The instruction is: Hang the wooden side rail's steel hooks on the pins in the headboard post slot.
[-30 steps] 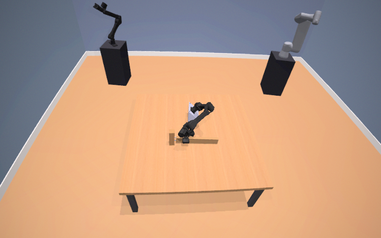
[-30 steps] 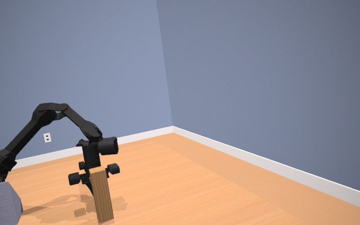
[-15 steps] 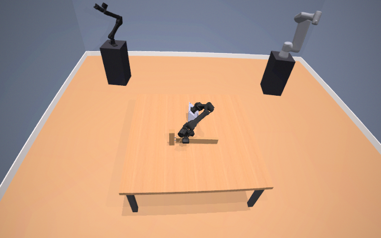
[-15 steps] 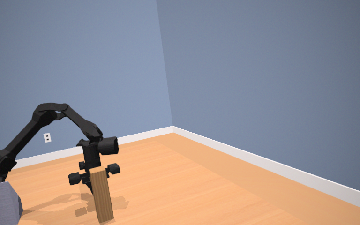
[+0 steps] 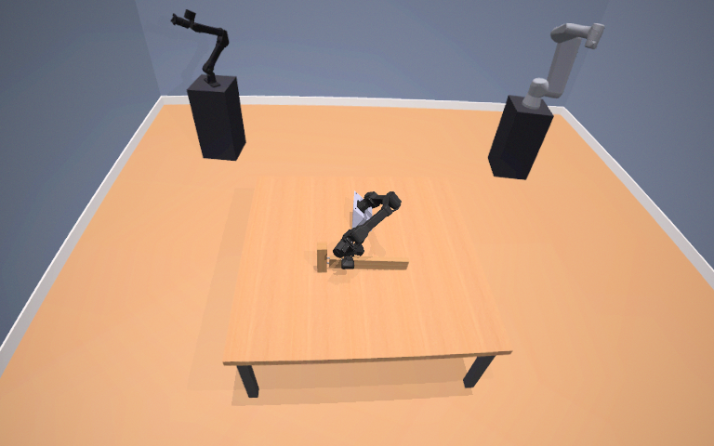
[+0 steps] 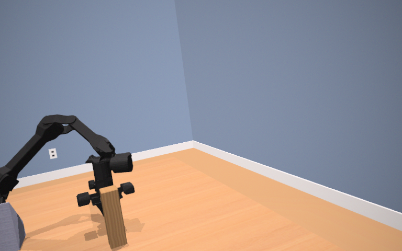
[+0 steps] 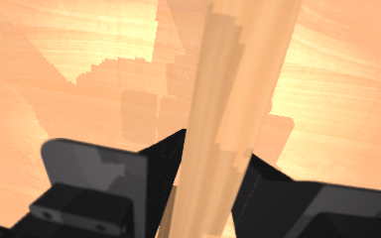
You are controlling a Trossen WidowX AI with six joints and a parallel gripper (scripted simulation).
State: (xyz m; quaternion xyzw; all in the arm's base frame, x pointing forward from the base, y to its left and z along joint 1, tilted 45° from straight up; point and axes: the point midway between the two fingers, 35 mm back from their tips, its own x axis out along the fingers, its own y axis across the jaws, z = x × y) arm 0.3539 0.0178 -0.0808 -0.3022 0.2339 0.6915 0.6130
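The headboard post is 120 mm to the right of my gripper tip, 40 mm above it and 20 mm ahead of it.
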